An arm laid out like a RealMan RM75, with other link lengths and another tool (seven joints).
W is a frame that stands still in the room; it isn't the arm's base.
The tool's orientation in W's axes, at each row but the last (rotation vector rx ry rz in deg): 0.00, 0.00, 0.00; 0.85, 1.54, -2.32; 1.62, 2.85, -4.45; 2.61, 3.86, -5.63; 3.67, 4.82, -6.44; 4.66, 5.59, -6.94; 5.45, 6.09, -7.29
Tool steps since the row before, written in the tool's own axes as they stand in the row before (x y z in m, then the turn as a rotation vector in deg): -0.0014, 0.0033, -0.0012, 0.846, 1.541, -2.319; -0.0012, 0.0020, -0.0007, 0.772, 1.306, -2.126; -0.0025, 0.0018, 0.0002, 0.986, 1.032, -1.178; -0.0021, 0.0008, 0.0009, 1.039, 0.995, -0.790; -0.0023, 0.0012, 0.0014, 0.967, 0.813, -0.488; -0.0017, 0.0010, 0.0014, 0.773, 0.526, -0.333; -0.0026, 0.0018, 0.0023, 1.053, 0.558, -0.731
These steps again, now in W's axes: -0.0014, 0.0033, -0.0012, 0.846, 1.541, -2.319; -0.0011, 0.0021, -0.0006, 0.768, 1.306, -2.127; -0.0023, 0.0020, 0.0004, 1.005, 0.988, -1.199; -0.0019, 0.0010, 0.0011, 1.079, 0.927, -0.818; -0.0020, 0.0013, 0.0017, 1.012, 0.734, -0.522; -0.0014, 0.0011, 0.0016, 0.798, 0.459, -0.370; -0.0021, 0.0019, 0.0027, 1.039, 0.497, -0.792
